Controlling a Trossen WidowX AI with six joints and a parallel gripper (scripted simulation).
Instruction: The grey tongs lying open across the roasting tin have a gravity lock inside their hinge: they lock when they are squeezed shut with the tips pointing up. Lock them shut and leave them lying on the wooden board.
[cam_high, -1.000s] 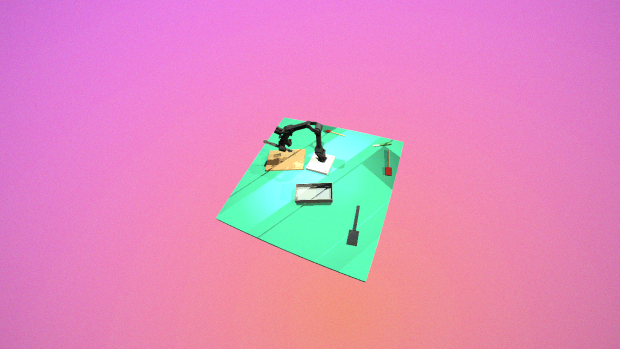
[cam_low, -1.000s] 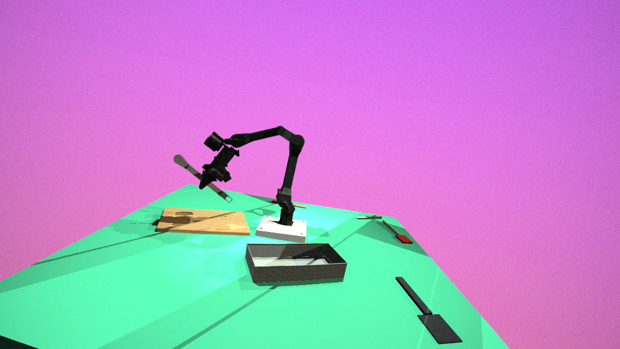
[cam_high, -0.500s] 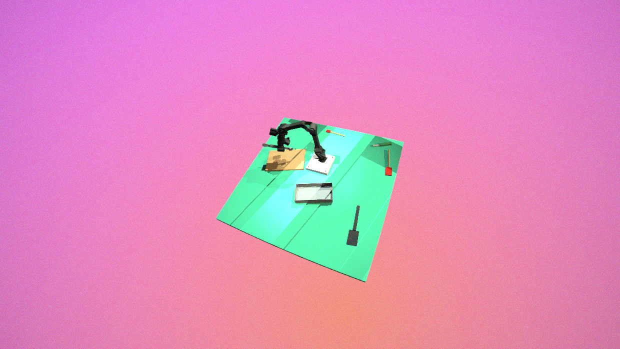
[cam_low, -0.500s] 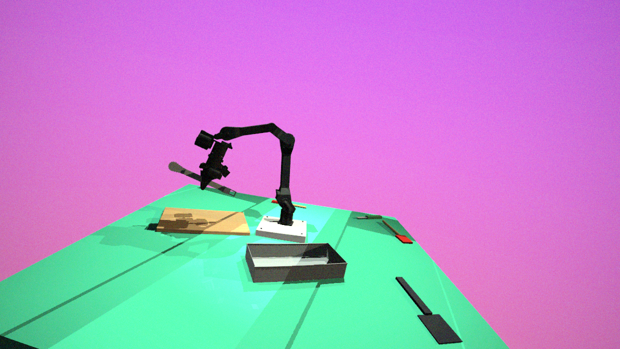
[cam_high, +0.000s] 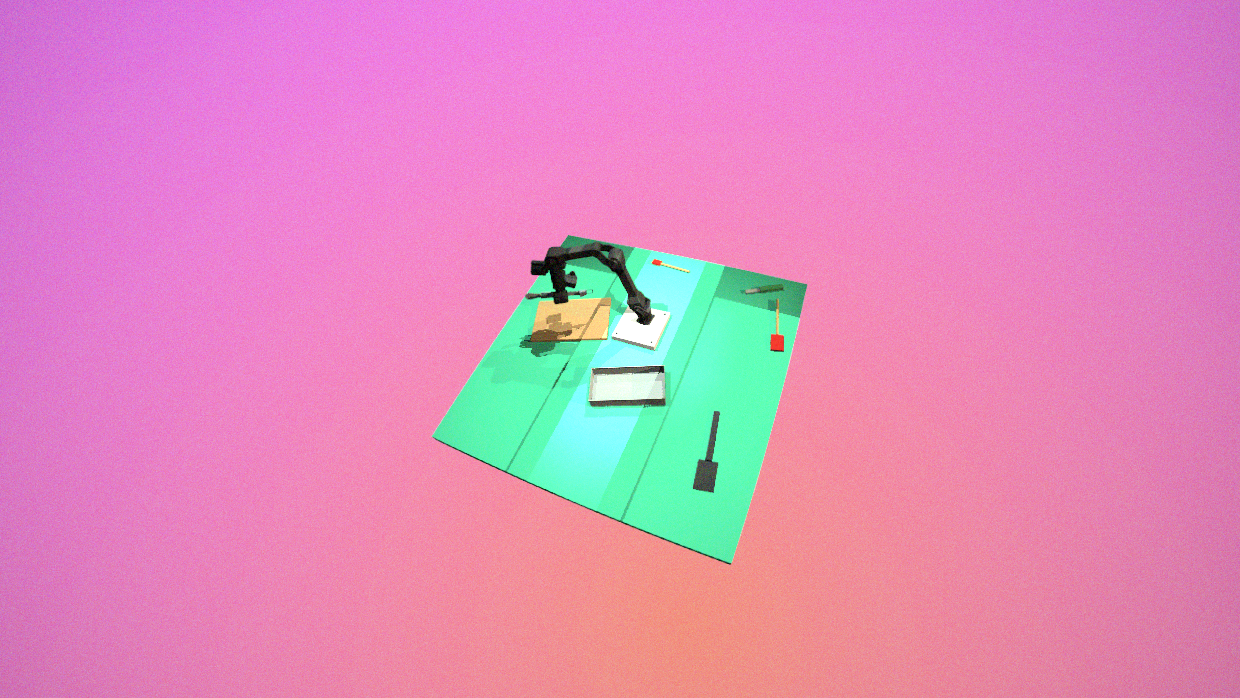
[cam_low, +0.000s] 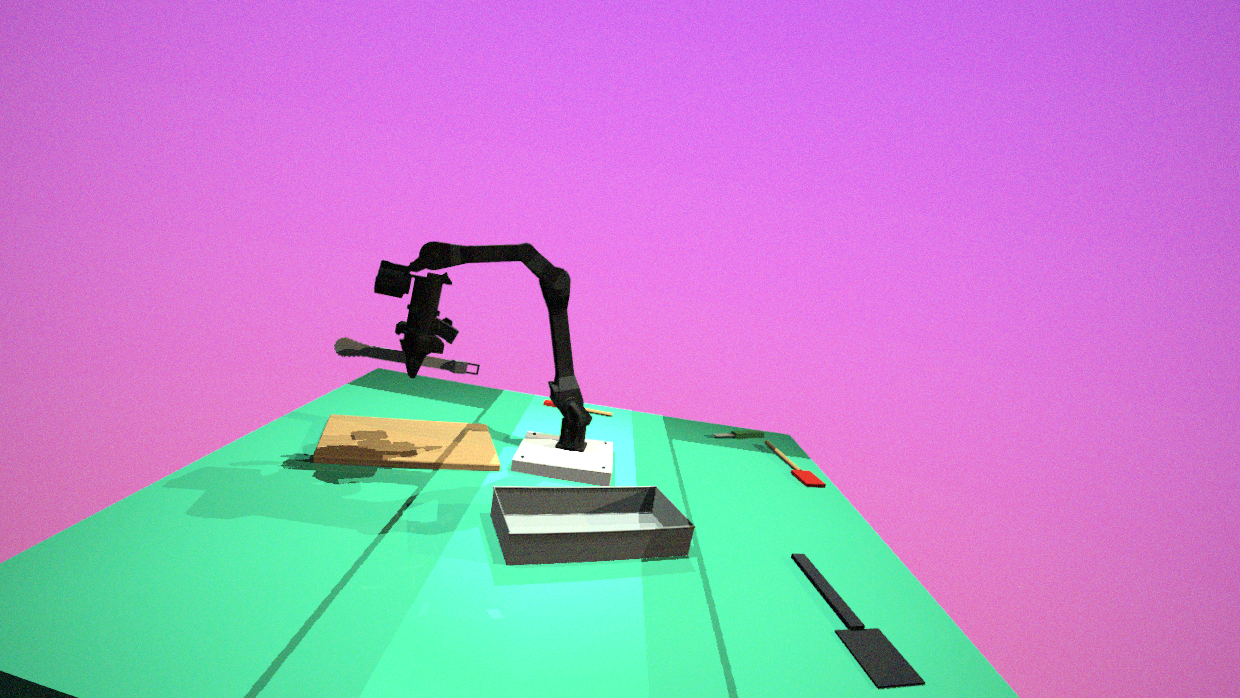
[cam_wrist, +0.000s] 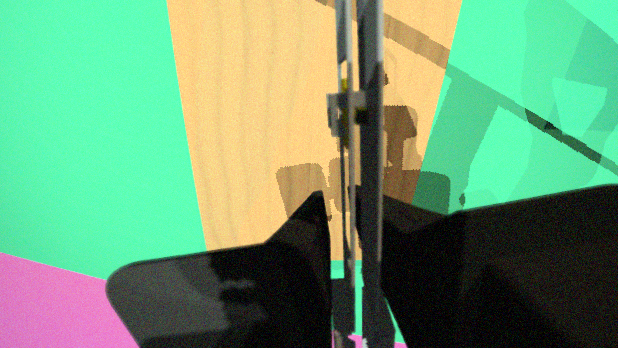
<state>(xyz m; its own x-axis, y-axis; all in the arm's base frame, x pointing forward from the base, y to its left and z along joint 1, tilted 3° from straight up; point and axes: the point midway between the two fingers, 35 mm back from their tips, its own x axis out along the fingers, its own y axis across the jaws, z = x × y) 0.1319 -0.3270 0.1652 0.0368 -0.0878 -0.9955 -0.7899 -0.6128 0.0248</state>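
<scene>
Now: gripper tip 1 cm to the right of the wooden board and 14 cm above it. The rest, counted from my gripper tip: black spatula 34 cm ahead, 84 cm to the left, 15 cm below; red-tipped stick 49 cm behind, 26 cm to the left, 14 cm below; grey roasting tin 21 cm ahead, 43 cm to the left, 12 cm below.
</scene>
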